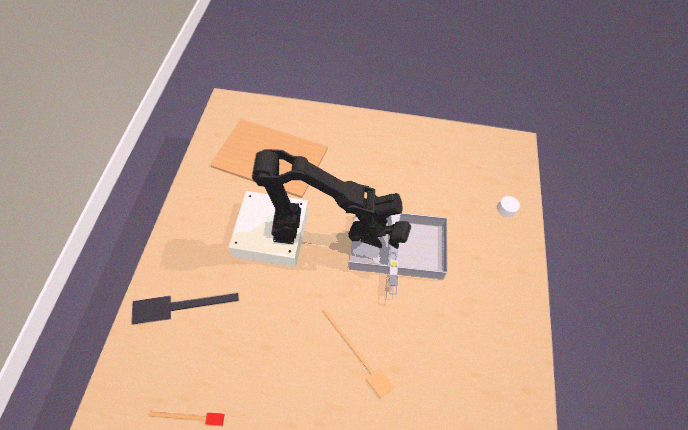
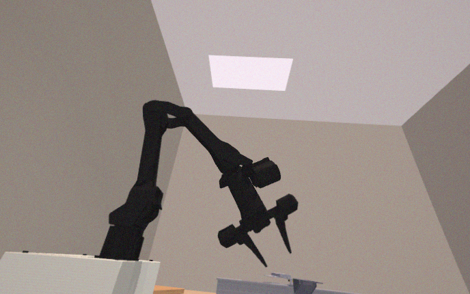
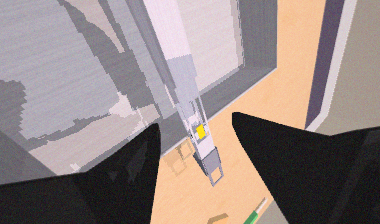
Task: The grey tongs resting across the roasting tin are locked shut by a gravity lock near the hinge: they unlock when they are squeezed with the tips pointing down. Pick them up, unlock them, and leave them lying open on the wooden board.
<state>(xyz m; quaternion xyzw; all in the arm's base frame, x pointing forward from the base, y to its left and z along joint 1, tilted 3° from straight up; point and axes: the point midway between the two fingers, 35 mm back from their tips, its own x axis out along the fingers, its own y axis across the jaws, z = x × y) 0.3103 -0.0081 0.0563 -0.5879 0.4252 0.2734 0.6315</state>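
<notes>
My gripper tip is 40 mm to the left of the yellow lock piece, 30 mm above it and 20 mm short of it. The rest, counted from my gripper tip: roasting tin 70 mm below, 60 mm to the left, 30 mm ahead; then wooden board 460 mm behind, 360 mm to the left, 90 mm below; then white cylinder 410 mm ahead, 260 mm to the left, 80 mm below.
</notes>
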